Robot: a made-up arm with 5 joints.
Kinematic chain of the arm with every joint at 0, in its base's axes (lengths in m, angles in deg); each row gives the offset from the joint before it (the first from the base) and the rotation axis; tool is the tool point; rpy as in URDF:
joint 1: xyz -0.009 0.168 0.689 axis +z
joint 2: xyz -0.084 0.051 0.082 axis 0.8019 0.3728 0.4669
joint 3: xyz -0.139 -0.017 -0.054 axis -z
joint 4: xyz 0.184 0 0.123 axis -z
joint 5: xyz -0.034 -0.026 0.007 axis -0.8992 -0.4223 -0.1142
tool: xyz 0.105 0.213 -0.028 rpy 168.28 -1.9 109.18
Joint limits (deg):
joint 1: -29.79..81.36
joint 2: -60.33..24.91
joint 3: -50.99..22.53
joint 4: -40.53..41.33
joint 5: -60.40..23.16
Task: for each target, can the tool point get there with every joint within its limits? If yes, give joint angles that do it. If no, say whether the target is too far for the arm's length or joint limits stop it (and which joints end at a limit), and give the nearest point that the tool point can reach.
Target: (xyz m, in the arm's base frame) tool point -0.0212 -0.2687 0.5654
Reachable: no: joint limits stop it (at a limit: joint 1, joint 3, joint 4, joint 5) | nearest point 0.0814 0.0621 0.7663 | short by 0.400 m
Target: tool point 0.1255 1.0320 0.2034
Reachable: no: too far | nearest point 0.0460 0.5210 0.6082 | short by 0.657 m
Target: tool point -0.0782 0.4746 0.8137
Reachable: yes | joints -3.21 5.85 -24.81 -4.72 10.44
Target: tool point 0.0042 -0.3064 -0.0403
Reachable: no: too far | nearest point -0.2379 0.0828 0.5427 | short by 0.742 m
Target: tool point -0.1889 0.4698 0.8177
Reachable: yes | joints 11.30 -29.18 -26.92 -24.83 -43.34
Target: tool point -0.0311 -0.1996 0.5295
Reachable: no: joint limits stop it (at a limit: joint 1, joint 2, joint 3, joint 4) | nearest point -0.2508 0.0702 0.5513 | short by 0.349 m
